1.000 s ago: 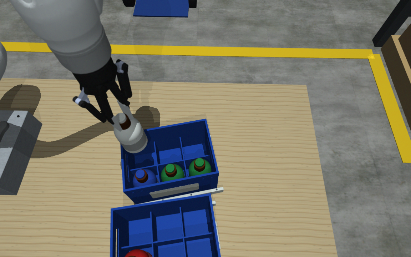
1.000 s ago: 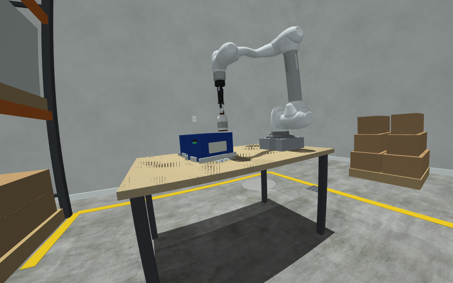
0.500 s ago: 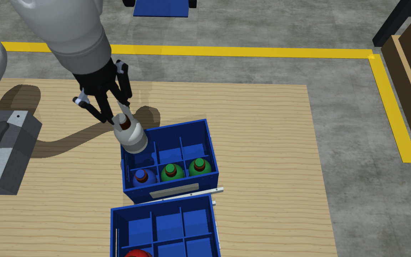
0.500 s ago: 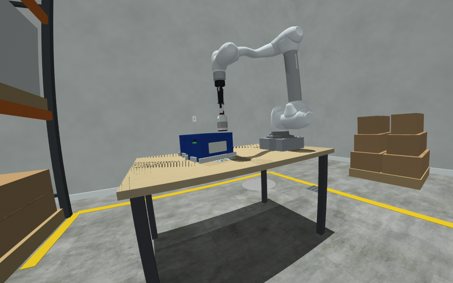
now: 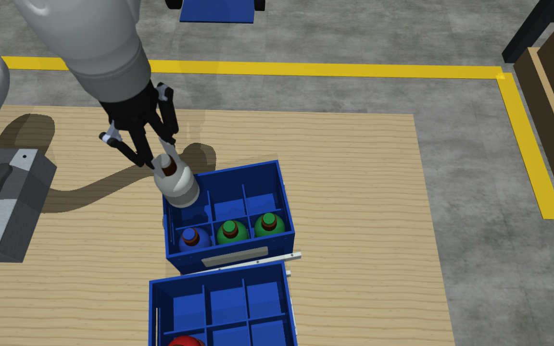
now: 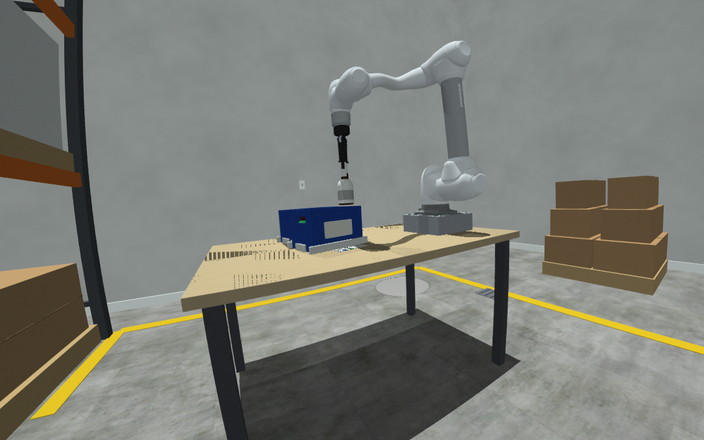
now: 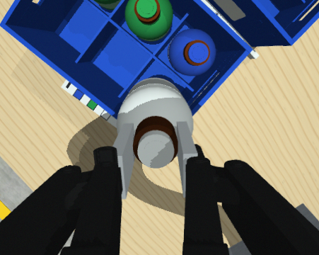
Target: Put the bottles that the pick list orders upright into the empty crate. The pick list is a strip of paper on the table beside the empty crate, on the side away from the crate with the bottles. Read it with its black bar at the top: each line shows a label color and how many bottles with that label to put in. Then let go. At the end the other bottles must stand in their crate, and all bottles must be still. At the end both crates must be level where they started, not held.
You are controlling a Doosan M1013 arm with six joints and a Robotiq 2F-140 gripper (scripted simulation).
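My gripper is now 8 cm above the white bottle. Round my hand: pick list (5 cm ahead, 11 cm to the left, 35 cm below); blue bottle (2 cm ahead, 8 cm to the right, 26 cm below); red bottle (3 cm ahead, 31 cm to the right, 26 cm below).
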